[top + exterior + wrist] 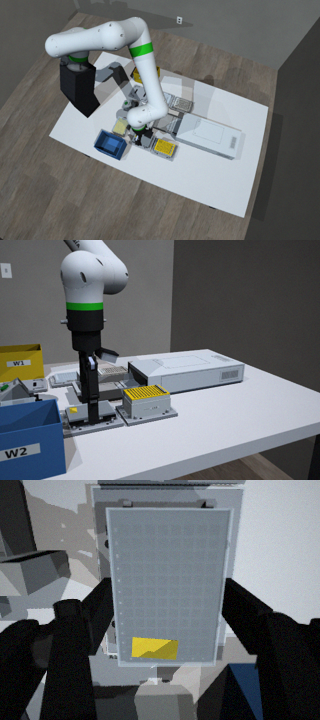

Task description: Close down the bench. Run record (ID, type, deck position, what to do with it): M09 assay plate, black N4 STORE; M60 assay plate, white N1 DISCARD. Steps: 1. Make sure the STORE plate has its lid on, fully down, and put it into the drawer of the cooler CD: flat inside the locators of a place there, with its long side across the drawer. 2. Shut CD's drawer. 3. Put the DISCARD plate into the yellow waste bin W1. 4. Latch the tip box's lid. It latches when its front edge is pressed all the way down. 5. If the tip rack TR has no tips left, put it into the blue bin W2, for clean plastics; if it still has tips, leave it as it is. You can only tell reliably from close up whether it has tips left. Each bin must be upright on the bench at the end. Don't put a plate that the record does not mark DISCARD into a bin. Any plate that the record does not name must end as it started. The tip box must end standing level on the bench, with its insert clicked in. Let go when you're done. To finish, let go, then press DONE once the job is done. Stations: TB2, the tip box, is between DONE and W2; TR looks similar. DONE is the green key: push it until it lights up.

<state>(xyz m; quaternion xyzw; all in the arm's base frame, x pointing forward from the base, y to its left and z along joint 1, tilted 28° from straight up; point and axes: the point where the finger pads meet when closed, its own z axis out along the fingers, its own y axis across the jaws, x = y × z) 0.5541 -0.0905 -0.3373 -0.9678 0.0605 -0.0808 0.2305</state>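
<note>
Now: the cooler drawer 18 cm to the left of my hand, 15 cm ahead of it and 2 cm below it. Round my hand: yellow insert: 18 cm behind, 4 cm to the left; black plate: 2 cm below; yellow-topped tip rack TR: 16 cm ahead, 3 cm to the right.
</note>
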